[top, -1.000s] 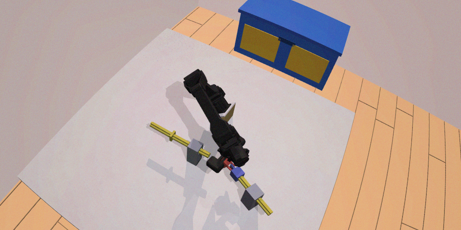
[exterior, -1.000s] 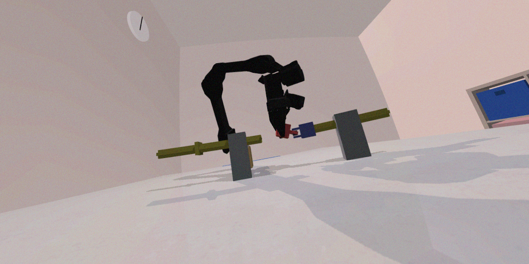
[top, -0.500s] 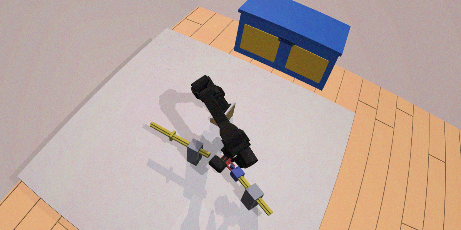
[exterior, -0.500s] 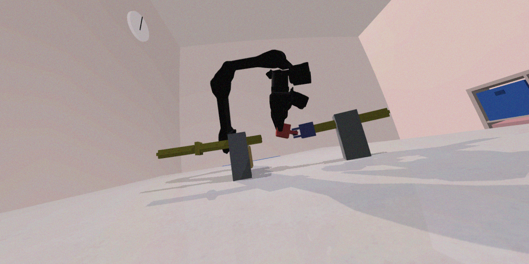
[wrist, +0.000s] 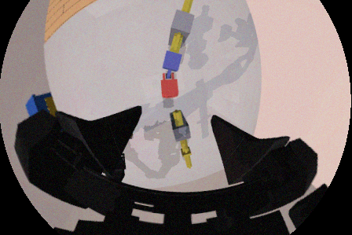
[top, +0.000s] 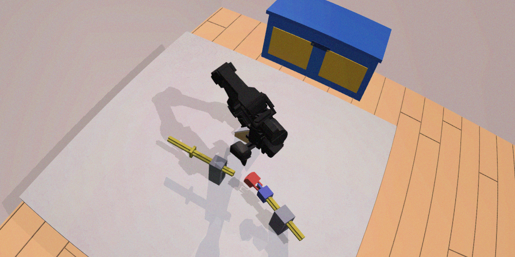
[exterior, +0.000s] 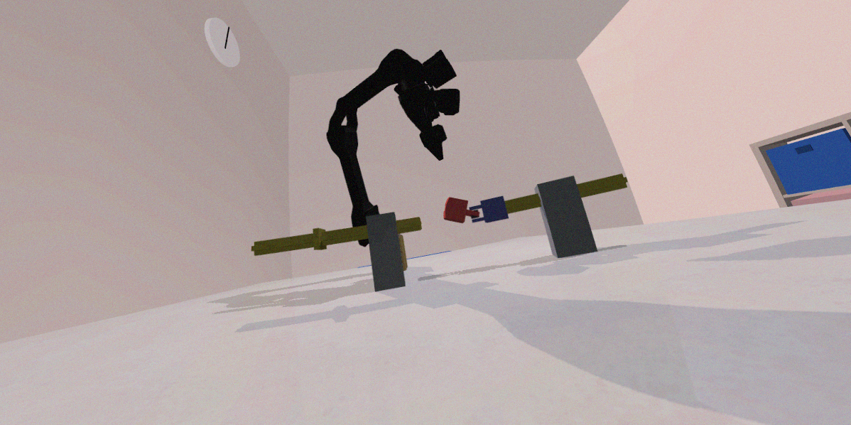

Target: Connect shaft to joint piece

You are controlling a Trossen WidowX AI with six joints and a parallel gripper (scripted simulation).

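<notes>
Now: gripper tip 2 cm to the right of the red joint piece and 13 cm above it.
</notes>
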